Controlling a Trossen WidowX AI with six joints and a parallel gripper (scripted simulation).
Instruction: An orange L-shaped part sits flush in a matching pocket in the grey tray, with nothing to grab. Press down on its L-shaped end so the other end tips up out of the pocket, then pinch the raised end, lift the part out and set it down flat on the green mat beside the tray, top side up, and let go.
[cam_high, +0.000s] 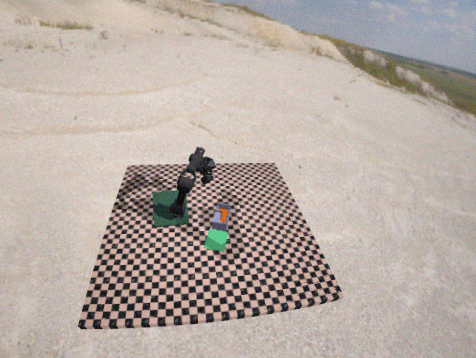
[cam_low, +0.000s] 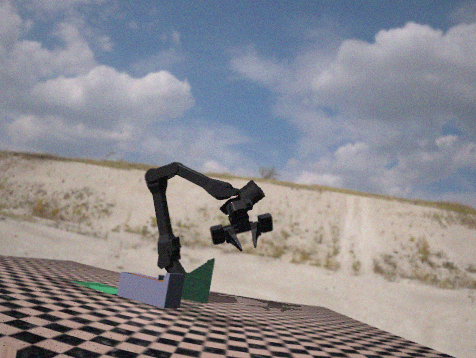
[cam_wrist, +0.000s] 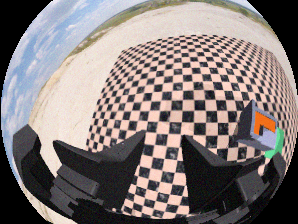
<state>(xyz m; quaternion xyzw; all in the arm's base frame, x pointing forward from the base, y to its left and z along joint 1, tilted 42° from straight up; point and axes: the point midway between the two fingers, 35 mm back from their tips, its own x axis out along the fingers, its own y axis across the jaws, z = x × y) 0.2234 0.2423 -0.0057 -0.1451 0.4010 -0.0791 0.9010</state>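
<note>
The orange L-shaped part lies 240 mm to the right of my gripper tip, 140 mm below it and 30 mm ahead of it. The rest, counted from my gripper tip: green mat 390 mm to the right, 210 mm below, 30 mm behind.
</note>
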